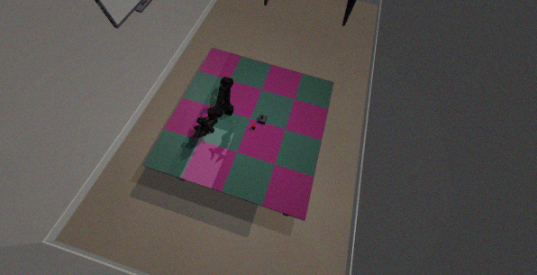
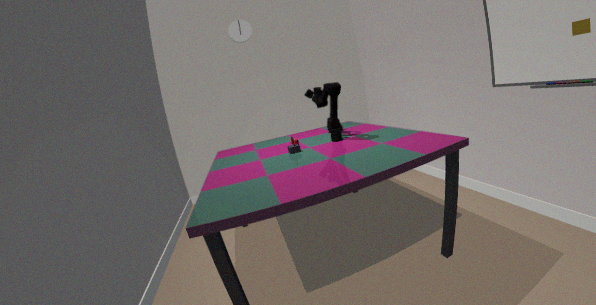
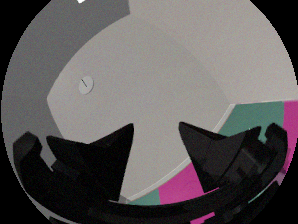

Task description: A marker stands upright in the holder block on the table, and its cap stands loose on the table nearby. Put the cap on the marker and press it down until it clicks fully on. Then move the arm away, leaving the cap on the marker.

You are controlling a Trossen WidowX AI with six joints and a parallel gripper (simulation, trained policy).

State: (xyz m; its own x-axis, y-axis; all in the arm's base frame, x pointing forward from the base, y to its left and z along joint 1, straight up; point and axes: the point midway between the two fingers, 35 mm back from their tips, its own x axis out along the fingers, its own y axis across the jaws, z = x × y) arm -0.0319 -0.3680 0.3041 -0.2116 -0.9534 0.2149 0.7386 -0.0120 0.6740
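The red cap is 32 cm to the left of my gripper tip, 30 cm ahead of it and 28 cm below it. The rest, counted from my gripper tip: holder block 42 cm to the left, 35 cm ahead, 29 cm below.
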